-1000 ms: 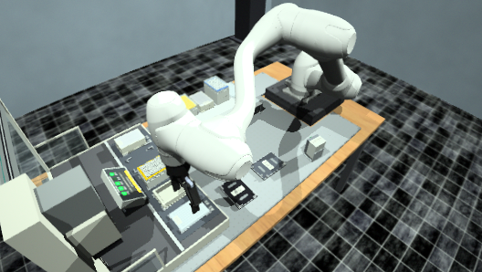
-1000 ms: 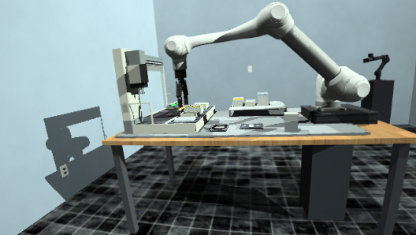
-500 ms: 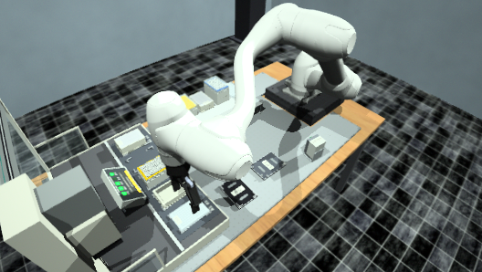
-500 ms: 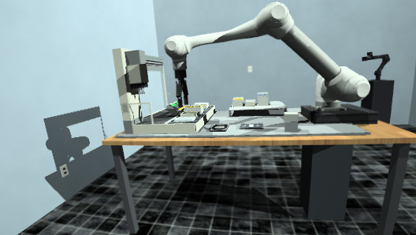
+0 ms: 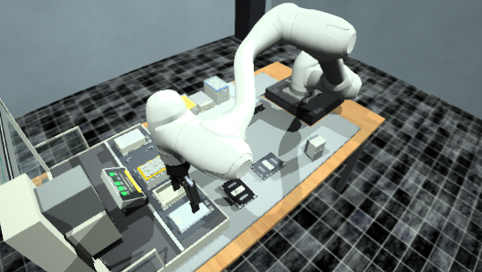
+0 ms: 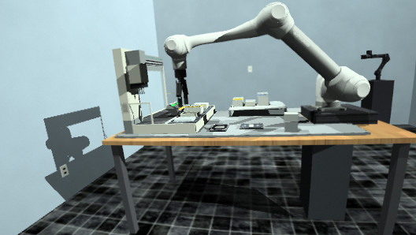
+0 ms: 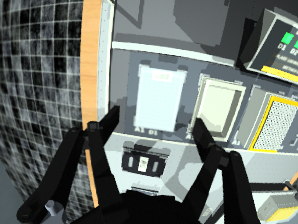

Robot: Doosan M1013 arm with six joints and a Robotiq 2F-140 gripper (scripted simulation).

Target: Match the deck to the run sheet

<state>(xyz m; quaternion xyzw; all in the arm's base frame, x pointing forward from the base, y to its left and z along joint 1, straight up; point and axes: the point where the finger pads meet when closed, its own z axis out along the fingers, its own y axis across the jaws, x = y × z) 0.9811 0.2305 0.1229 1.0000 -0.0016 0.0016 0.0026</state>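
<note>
Right now the yellow-rimmed tip rack is 250 mm to the right of my hand, 80 mm below it and 10 mm behind it. Round my hand: one-well reservoir 120 mm to the right, 110 mm below; then handler's head 280 mm ahead, 210 mm above, 50 mm to the left; then liquid handler's tower 370 mm ahead, 100 mm above, 40 mm to the left.
</note>
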